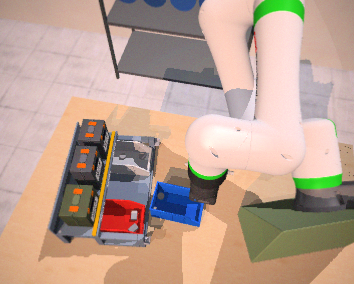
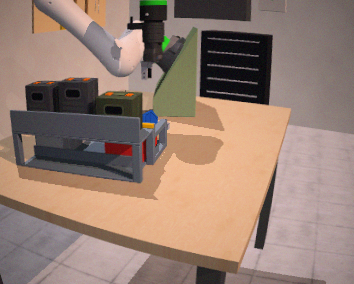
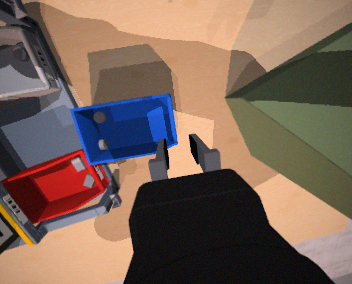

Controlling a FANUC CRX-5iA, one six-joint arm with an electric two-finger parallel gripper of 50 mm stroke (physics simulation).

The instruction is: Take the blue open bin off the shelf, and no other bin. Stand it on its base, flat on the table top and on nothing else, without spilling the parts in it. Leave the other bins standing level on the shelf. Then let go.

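Frame: origin at the arm's base, x ahead, y left, z up, level; metres.
Seen in the pictures: gripper, fingertip midpoint: point(image 2: 146, 78) point(image 3: 178, 145); arm's base, origin of the base link: point(image 1: 321, 205) point(image 2: 174, 58).
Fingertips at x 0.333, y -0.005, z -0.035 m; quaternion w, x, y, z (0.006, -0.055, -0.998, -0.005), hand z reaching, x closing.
Observation:
Offsets run from my fingertips to a thing's top centre. "spot": to the spot under its first point. Level surfaces: height alone.
The blue open bin @(dx +0.077, dy -0.019, dz -0.099 m) point(image 1: 176, 206) point(image 2: 150, 117) point(image 3: 125, 132) is off the shelf @(spot: dx +0.442, dy -0.033, dz -0.025 m) point(image 1: 65, 175) point(image 2: 75, 125) and looks upright and level on the table top, close to the shelf's front. Two small grey parts lie in it. Its base is hidden, and whether it touches the shelf cannot be told. My gripper point(image 2: 146, 71) point(image 3: 178, 145) is open and empty, raised above the bin's outer end and apart from it. The red bin @(dx +0.271, dy +0.054, dz -0.093 m) point(image 1: 119, 218) point(image 2: 124, 149) point(image 3: 57, 189) and the grey bin @(dx +0.281, dy -0.175, dz -0.093 m) point(image 1: 132, 159) point(image 3: 17, 67) stand on the shelf with parts inside.
Two dark grey cases @(dx +0.377, dy -0.170, dz +0.050 m) point(image 1: 93, 131) @(dx +0.369, dy -0.058, dz +0.060 m) point(image 1: 86, 162) point(image 2: 41, 96) point(image 2: 78, 95) and a green case @(dx +0.367, dy +0.061, dz +0.025 m) point(image 1: 79, 205) point(image 2: 119, 106) stand at the shelf's rear. A large green wedge-shaped mount point(image 1: 265, 232) point(image 2: 180, 85) point(image 3: 290, 145) stands on the table @(dz -0.174 m) point(image 1: 220, 265) point(image 2: 215, 200) on the bin's other side.

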